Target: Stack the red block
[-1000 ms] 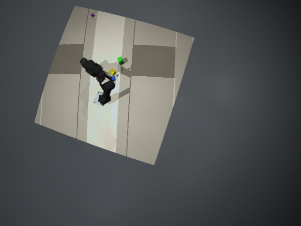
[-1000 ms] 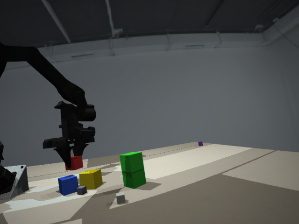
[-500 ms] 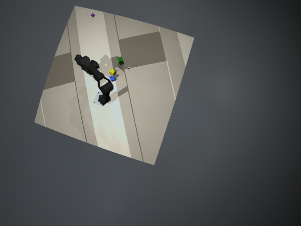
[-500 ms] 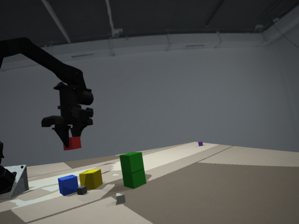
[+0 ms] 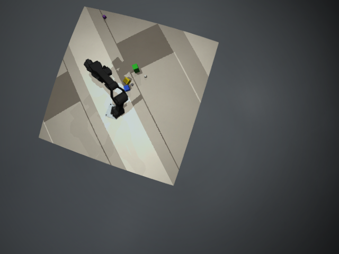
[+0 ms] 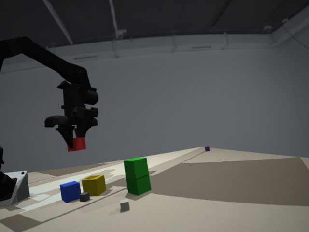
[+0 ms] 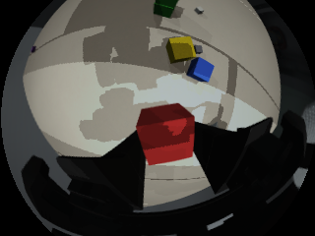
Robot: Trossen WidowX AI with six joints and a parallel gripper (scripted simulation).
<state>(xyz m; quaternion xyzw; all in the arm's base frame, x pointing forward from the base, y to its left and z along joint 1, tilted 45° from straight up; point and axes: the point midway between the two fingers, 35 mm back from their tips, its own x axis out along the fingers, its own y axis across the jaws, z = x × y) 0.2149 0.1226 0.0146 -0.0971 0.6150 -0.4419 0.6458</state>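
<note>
Now: gripper tip 110 mm above the yellow block, 100 mm to the left of it and 70 mm short of it. Also, from my gripper tip: dark cube (150 mm to the right, 120 mm below, 50 mm ahead); red block (10 mm above); blue block (120 mm to the right, 110 mm below, 10 mm ahead).
</note>
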